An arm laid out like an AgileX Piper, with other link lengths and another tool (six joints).
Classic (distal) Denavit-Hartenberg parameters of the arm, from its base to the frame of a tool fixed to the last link. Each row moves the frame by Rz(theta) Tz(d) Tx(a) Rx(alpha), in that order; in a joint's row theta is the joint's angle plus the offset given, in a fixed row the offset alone. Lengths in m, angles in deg.
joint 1: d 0.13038, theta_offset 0, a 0, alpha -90
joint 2: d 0, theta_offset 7.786, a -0.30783, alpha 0
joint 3: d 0, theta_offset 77.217, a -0.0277, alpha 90
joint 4: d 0.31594, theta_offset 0, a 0, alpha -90
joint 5: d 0, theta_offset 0, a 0, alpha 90
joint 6: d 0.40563, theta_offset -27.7, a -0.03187, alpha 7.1
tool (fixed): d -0.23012, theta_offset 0, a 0, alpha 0
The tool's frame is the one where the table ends.
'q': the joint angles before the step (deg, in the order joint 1, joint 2, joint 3, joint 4, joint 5, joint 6). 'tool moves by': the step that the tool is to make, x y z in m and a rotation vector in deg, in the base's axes. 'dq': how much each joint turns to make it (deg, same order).
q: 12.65 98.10 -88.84 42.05 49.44 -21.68
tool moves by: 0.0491 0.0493 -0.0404 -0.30 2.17 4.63
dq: 3.48 14.82 -13.82 0.21 1.66 -0.09
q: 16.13 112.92 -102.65 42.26 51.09 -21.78
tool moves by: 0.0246 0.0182 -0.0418 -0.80 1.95 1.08
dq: 1.02 7.84 -5.36 0.01 -0.26 -0.36
